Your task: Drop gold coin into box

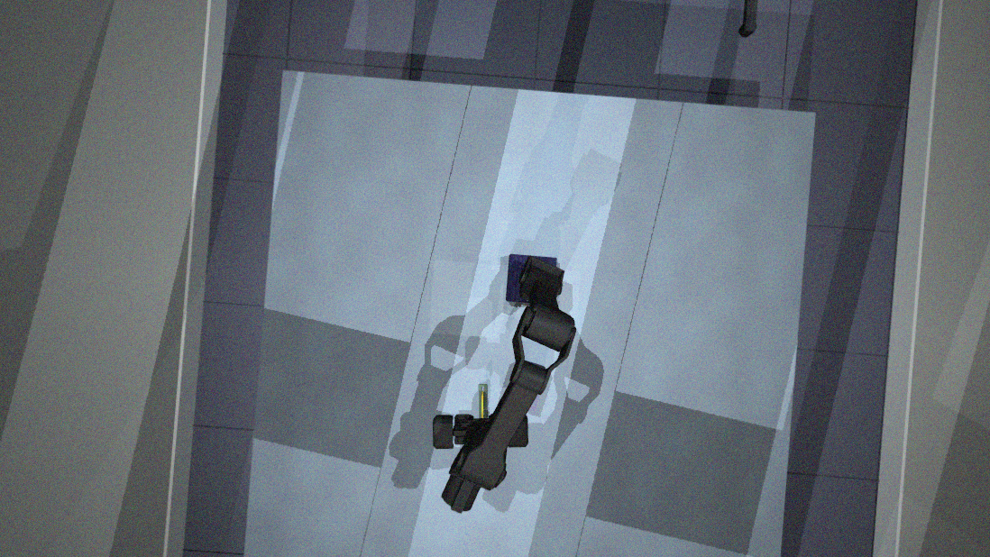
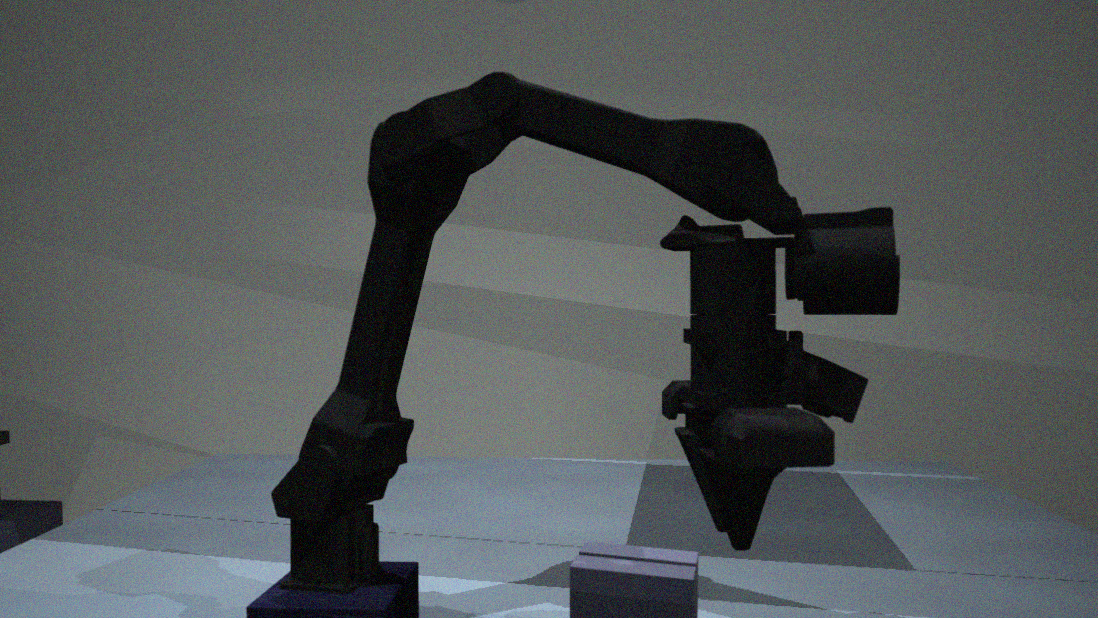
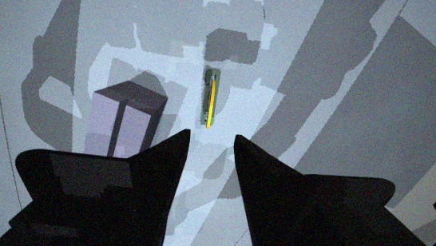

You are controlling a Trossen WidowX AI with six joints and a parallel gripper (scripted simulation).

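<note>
Now: the gold coin 10 cm below my gripper tip.
</note>
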